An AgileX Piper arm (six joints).
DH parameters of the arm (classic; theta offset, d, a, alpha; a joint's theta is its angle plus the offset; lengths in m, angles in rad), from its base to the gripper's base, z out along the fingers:
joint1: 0 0.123 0 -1.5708
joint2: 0.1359 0 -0.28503 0
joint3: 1.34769 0 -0.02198 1.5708
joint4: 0 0.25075 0 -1.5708
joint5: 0 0 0 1.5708
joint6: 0 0.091 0 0
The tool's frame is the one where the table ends.
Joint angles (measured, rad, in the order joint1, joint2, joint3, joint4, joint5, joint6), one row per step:
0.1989 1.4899 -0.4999 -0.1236 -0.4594 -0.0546
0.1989 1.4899 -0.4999 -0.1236 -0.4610 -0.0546
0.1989 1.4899 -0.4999 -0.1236 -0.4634 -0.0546
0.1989 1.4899 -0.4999 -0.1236 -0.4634 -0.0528
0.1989 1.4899 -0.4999 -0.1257 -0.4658 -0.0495
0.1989 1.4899 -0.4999 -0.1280 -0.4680 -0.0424
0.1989 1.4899 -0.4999 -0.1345 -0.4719 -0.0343
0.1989 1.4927 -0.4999 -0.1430 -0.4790 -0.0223
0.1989 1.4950 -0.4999 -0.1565 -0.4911 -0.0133
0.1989 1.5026 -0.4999 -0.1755 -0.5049 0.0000
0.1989 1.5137 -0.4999 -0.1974 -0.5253 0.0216
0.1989 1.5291 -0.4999 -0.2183 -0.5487 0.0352
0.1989 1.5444 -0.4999 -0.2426 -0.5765 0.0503
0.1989 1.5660 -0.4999 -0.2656 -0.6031 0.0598
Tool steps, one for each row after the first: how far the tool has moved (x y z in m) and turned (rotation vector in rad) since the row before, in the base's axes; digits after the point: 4 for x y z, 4 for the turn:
0.0001 0.0000 0.0001 0.0005 -0.0015 0.0001
0.0001 0.0000 0.0002 0.0007 -0.0023 0.0002
0.0000 0.0000 0.0000 0.0016 0.0004 -0.0008
0.0001 0.0001 0.0002 0.0023 -0.0018 0.0004
0.0000 0.0001 0.0002 0.0055 -0.0007 -0.0010
0.0001 0.0003 0.0003 0.0043 -0.0026 0.0020
0.0003 0.0005 -0.0002 0.0069 -0.0021 0.0023
0.0004 0.0008 0.0003 0.0030 -0.0086 0.0080
0.0006 0.0011 -0.0010 0.0032 -0.0044 0.0110
0.0010 0.0015 -0.0015 0.0107 -0.0050 0.0111
0.0013 0.0016 -0.0024 0.0050 -0.0052 0.0143
0.0012 0.0019 -0.0021 0.0067 -0.0088 0.0176
0.0014 0.0020 -0.0040 0.0017 -0.0025 0.0191

